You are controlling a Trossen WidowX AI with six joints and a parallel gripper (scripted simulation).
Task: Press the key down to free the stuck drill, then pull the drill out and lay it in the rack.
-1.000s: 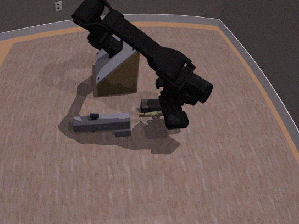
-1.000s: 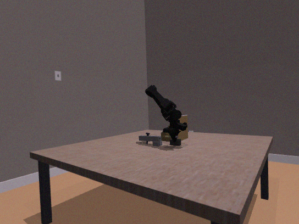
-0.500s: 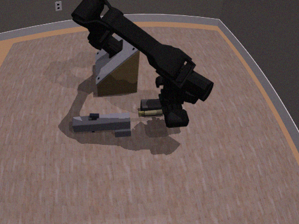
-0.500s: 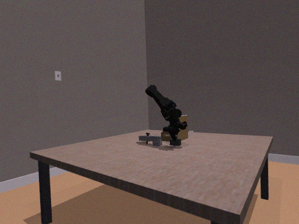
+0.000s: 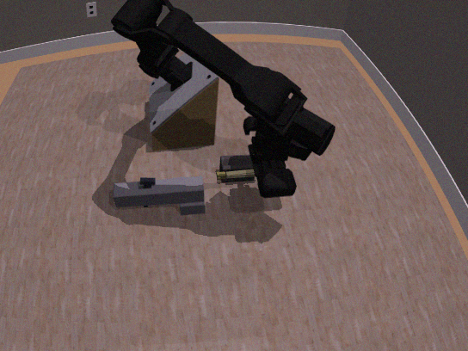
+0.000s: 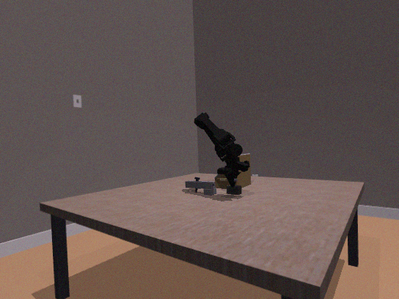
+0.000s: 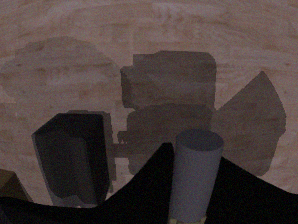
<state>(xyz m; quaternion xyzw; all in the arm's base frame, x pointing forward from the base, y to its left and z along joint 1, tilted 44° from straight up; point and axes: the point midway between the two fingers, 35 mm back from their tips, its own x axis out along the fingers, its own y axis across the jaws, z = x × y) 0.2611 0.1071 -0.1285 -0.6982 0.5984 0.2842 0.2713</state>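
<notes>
The short bit is 40 mm to the right of my gripper tip and 30 mm above it. Round my gripper tip: dark rack 70 mm behind, 40 mm to the right, 30 mm below; then grey housing block 20 mm ahead, 200 mm to the right, 10 mm below; then dark key 20 mm ahead, 230 mm to the right.
</notes>
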